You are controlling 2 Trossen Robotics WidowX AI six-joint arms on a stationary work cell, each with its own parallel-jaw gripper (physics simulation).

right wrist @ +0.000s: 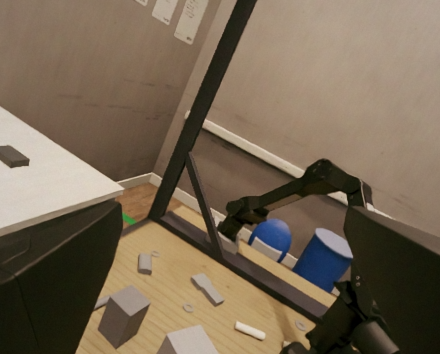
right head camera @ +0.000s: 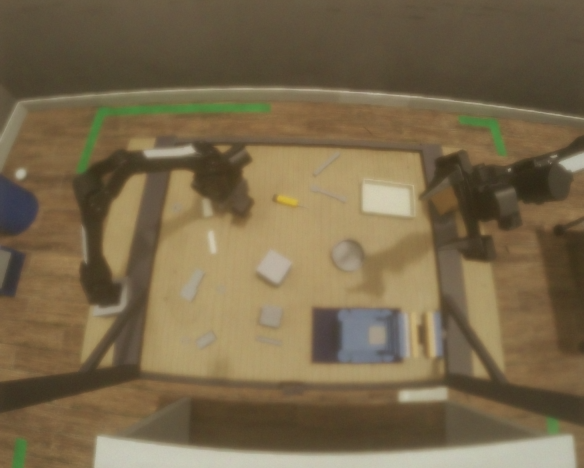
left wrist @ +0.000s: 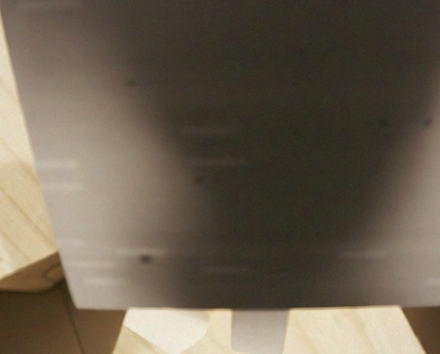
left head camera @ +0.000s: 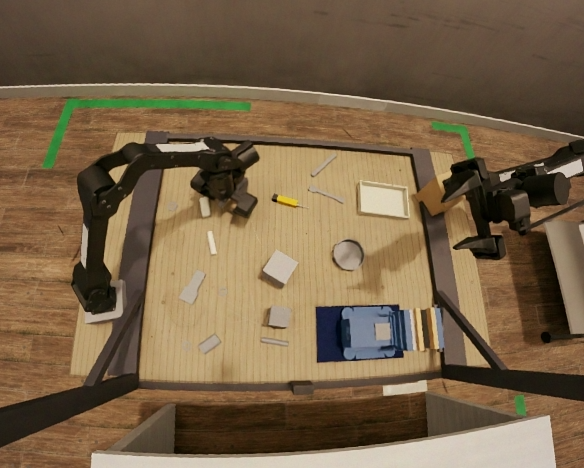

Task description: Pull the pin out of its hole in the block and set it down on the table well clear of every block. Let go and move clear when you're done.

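Where they show: left gripper, fingertip midpoint: (right head camera: 227, 206) (left head camera: 226, 205); right gripper, fingertip midpoint: (right wrist: 235, 216) (right head camera: 427, 225) (left head camera: 448, 225); left arm's base, origin of the base link: (right wrist: 226, 231) (right head camera: 110, 295) (left head camera: 103, 300).
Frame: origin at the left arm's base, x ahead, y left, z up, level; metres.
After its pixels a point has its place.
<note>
The grey block (left wrist: 280, 150) with the pin fills most of the left wrist view, very close to the camera. The grey pin (left wrist: 260, 332) @[x 0.347, y 0.212, z -0.007 m] sticks out below it, and part of it shows. My left gripper (left head camera: 224, 197) @[x 0.358, y 0.220, z -0.045 m] (right head camera: 222, 195) is low over the block, which it hides in the head views. Its fingers are wide apart, one on each side of the pin, and partly hidden by the block in the left wrist view. I see no grip on the pin. My right gripper (left head camera: 450, 222) @[x 0.713, y -0.071, z 0.361 m] (right head camera: 433, 221) @[x 0.713, y -0.071, z 0.361 m] is open and empty past the table's right edge.
A white piece (left head camera: 205, 206) @[x 0.298, y 0.225, z -0.035 m] (left wrist: 167, 330) @[x 0.299, y 0.210, z -0.035 m] lies beside the left gripper. Two other grey blocks (left head camera: 280, 268) @[x 0.463, y -0.013, z 0.031 m] (left head camera: 279, 316) @[x 0.433, y -0.130, z 0.031 m], a screwdriver (left head camera: 286, 200) @[x 0.536, y 0.197, z -0.031 m], a round dish (left head camera: 348, 255) @[x 0.679, y -0.003, z -0.047 m], a white tray (left head camera: 383, 217) @[x 0.828, y 0.090, z -0.040 m] and a blue rack (left head camera: 360, 332) @[x 0.620, y -0.218, z 0.036 m] stand or lie farther right.
</note>
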